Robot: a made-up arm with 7 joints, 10 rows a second.
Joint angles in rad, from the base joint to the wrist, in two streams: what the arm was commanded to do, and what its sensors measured. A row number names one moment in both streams.
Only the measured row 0 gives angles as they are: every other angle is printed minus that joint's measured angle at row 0.
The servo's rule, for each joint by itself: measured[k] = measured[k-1] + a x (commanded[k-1-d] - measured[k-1]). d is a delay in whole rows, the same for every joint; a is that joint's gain. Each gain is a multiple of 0.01, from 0.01 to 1. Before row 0 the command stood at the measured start. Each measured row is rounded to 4 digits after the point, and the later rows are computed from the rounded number. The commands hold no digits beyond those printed.
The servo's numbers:
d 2
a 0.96 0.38 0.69 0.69 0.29 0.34 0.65
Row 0, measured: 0.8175 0.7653 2.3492 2.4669 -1.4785 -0.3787 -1.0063
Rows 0 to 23, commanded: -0.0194 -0.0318 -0.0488 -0.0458 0.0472 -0.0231 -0.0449; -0.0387 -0.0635 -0.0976 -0.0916 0.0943 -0.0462 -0.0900; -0.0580 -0.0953 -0.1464 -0.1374 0.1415 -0.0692 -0.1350; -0.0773 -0.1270 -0.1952 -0.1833 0.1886 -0.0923 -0.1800; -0.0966 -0.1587 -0.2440 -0.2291 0.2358 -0.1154 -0.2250; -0.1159 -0.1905 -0.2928 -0.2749 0.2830 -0.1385 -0.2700; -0.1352 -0.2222 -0.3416 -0.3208 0.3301 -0.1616 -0.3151; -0.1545 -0.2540 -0.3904 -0.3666 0.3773 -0.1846 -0.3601; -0.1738 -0.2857 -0.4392 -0.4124 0.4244 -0.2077 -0.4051; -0.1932 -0.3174 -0.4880 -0.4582 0.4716 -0.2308 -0.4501; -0.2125 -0.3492 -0.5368 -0.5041 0.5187 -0.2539 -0.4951; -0.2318 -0.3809 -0.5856 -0.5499 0.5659 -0.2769 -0.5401; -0.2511 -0.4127 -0.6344 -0.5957 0.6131 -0.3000 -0.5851; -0.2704 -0.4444 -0.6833 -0.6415 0.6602 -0.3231 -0.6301; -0.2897 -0.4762 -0.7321 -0.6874 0.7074 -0.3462 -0.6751; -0.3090 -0.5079 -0.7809 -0.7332 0.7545 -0.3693 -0.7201; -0.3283 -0.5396 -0.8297 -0.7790 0.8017 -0.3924 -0.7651; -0.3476 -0.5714 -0.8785 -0.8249 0.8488 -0.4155 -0.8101; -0.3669 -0.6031 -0.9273 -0.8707 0.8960 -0.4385 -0.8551; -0.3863 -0.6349 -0.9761 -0.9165 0.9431 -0.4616 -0.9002; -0.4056 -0.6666 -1.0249 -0.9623 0.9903 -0.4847 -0.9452; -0.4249 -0.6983 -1.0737 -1.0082 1.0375 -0.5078 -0.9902; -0.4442 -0.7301 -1.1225 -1.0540 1.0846 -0.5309 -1.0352; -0.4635 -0.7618 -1.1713 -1.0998 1.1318 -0.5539 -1.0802
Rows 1 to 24, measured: 0.0000 0.0000 0.0000 0.0000 0.0000 0.0000 0.0000; 0.0000 0.0000 0.0000 0.0000 0.0000 0.0000 0.0000; -0.0186 -0.0121 -0.0337 -0.0316 0.0137 -0.0079 -0.0292; -0.0379 -0.0316 -0.0778 -0.0730 0.0371 -0.0209 -0.0687; -0.0572 -0.0558 -0.1251 -0.1174 0.0674 -0.0373 -0.1118; -0.0765 -0.0829 -0.1735 -0.1629 0.1025 -0.0560 -0.1561; -0.0958 -0.1117 -0.2221 -0.2086 0.1412 -0.0762 -0.2009; -0.1151 -0.1416 -0.2709 -0.2543 0.1823 -0.0974 -0.2458; -0.1344 -0.1722 -0.3197 -0.3002 0.2252 -0.1192 -0.2908; -0.1537 -0.2033 -0.3685 -0.3460 0.2693 -0.1414 -0.3358; -0.1730 -0.2346 -0.4173 -0.3918 0.3143 -0.1639 -0.3808; -0.1924 -0.2661 -0.4661 -0.4376 0.3599 -0.1866 -0.4258; -0.2117 -0.2977 -0.5149 -0.4835 0.4060 -0.2095 -0.4708; -0.2310 -0.3293 -0.5637 -0.5293 0.4524 -0.2324 -0.5158; -0.2503 -0.3610 -0.6125 -0.5751 0.4990 -0.2554 -0.5608; -0.2696 -0.3927 -0.6614 -0.6209 0.5457 -0.2784 -0.6058; -0.2889 -0.4244 -0.7102 -0.6668 0.5926 -0.3015 -0.6508; -0.3082 -0.4561 -0.7590 -0.7126 0.6396 -0.3246 -0.6958; -0.3275 -0.4878 -0.8078 -0.7584 0.6866 -0.3477 -0.7408; -0.3468 -0.5196 -0.8566 -0.8043 0.7336 -0.3708 -0.7858; -0.3661 -0.5513 -0.9054 -0.8501 0.7807 -0.3938 -0.8308; -0.3855 -0.5831 -0.9542 -0.8959 0.8278 -0.4169 -0.8759; -0.4048 -0.6148 -1.0030 -0.9417 0.8749 -0.4400 -0.9209; -0.4241 -0.6465 -1.0518 -0.9876 0.9221 -0.4631 -0.9659
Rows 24 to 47, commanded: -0.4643 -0.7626 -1.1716 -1.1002 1.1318 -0.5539 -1.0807; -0.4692 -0.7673 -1.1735 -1.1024 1.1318 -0.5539 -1.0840; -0.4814 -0.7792 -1.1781 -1.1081 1.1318 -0.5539 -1.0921; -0.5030 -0.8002 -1.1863 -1.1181 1.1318 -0.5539 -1.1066; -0.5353 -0.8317 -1.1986 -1.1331 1.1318 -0.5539 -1.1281; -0.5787 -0.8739 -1.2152 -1.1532 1.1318 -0.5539 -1.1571; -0.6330 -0.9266 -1.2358 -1.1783 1.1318 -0.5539 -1.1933; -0.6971 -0.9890 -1.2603 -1.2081 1.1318 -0.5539 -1.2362; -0.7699 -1.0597 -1.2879 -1.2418 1.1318 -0.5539 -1.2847; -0.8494 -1.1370 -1.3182 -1.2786 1.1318 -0.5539 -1.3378; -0.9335 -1.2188 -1.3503 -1.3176 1.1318 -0.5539 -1.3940; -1.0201 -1.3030 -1.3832 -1.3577 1.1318 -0.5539 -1.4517; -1.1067 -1.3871 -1.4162 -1.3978 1.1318 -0.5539 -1.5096; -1.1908 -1.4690 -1.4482 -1.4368 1.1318 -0.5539 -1.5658; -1.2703 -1.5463 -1.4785 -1.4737 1.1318 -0.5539 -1.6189; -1.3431 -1.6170 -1.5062 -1.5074 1.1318 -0.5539 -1.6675; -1.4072 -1.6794 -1.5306 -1.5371 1.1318 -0.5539 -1.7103; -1.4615 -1.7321 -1.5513 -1.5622 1.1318 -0.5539 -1.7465; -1.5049 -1.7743 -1.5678 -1.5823 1.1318 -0.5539 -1.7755; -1.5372 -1.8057 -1.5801 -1.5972 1.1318 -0.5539 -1.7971; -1.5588 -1.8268 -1.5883 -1.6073 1.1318 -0.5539 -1.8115; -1.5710 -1.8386 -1.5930 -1.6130 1.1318 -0.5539 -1.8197; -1.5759 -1.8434 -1.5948 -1.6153 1.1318 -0.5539 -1.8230; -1.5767 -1.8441 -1.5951 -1.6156 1.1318 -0.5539 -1.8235
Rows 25 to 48, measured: -0.4434 -0.6783 -1.1006 -1.0334 0.9692 -0.4862 -1.0109; -0.4627 -0.7100 -1.1494 -1.0792 1.0164 -0.5092 -1.0559; -0.4642 -0.7300 -1.1647 -1.0937 1.0499 -0.5244 -1.0720; -0.4690 -0.7442 -1.1708 -1.0997 1.0737 -0.5344 -1.0798; -0.4809 -0.7575 -1.1758 -1.1055 1.0905 -0.5410 -1.0878; -0.5021 -0.7737 -1.1830 -1.1142 1.1025 -0.5454 -1.1000; -0.5340 -0.7957 -1.1938 -1.1272 1.1110 -0.5483 -1.1183; -0.5769 -0.8254 -1.2086 -1.1451 1.1170 -0.5502 -1.1435; -0.6308 -0.8639 -1.2274 -1.1680 1.1213 -0.5515 -1.1759; -0.6944 -0.9114 -1.2501 -1.1957 1.1243 -0.5523 -1.2151; -0.7669 -0.9678 -1.2762 -1.2275 1.1265 -0.5528 -1.2603; -0.8461 -1.0321 -1.3052 -1.2628 1.1280 -0.5532 -1.3107; -0.9300 -1.1030 -1.3363 -1.3006 1.1291 -0.5534 -1.3648; -1.0165 -1.1790 -1.3687 -1.3400 1.1299 -0.5536 -1.4213; -1.1031 -1.2581 -1.4015 -1.3799 1.1305 -0.5537 -1.4787; -1.1873 -1.3382 -1.4337 -1.4192 1.1309 -0.5538 -1.5353; -1.2670 -1.4173 -1.4646 -1.4568 1.1312 -0.5538 -1.5896; -1.3401 -1.4932 -1.4933 -1.4917 1.1314 -0.5538 -1.6402; -1.4045 -1.5640 -1.5190 -1.5230 1.1315 -0.5538 -1.6858; -1.4592 -1.6279 -1.5413 -1.5500 1.1316 -0.5538 -1.7253; -1.5031 -1.6835 -1.5596 -1.5723 1.1317 -0.5538 -1.7579; -1.5358 -1.7299 -1.5737 -1.5895 1.1317 -0.5538 -1.7834; -1.5579 -1.7667 -1.5838 -1.6018 1.1317 -0.5538 -1.8017; -1.5705 -1.7940 -1.5901 -1.6095 1.1317 -0.5538 -1.8134
